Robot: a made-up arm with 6 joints.
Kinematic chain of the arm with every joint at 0, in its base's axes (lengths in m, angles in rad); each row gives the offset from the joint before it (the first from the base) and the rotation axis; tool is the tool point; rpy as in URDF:
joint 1: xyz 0 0 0.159 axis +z
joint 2: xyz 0 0 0 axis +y
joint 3: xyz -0.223 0 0.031 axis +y
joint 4: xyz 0.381 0 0.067 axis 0.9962 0 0.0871
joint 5: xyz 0 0 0 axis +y
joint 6: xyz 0.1 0 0.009 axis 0.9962 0 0.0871
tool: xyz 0 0 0 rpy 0 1.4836 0
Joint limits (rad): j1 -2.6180..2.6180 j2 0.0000..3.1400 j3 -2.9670..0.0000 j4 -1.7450..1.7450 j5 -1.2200..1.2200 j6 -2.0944..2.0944
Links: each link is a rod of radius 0.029 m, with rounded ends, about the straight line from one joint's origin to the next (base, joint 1, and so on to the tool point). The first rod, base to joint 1, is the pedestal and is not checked.
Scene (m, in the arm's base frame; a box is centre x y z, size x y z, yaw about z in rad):
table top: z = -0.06
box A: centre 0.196 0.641 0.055 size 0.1 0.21 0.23 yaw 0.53
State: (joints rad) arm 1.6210 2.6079 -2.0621 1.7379 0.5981 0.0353
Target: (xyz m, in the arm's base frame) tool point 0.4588 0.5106 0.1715
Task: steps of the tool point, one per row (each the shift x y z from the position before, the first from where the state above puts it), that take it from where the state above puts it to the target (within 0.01 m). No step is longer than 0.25 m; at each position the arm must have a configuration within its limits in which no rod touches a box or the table.
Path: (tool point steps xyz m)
1: 0.1560 -0.0057 0.1299
2: 0.1392 -0.0672 0.1234
3: 0.0981 -0.1147 0.1121
4: 0.0584 0.0352 -0.0753
5: 0.0527 0.0189 -0.0914
6: 0.0423 0.0008 -0.1040

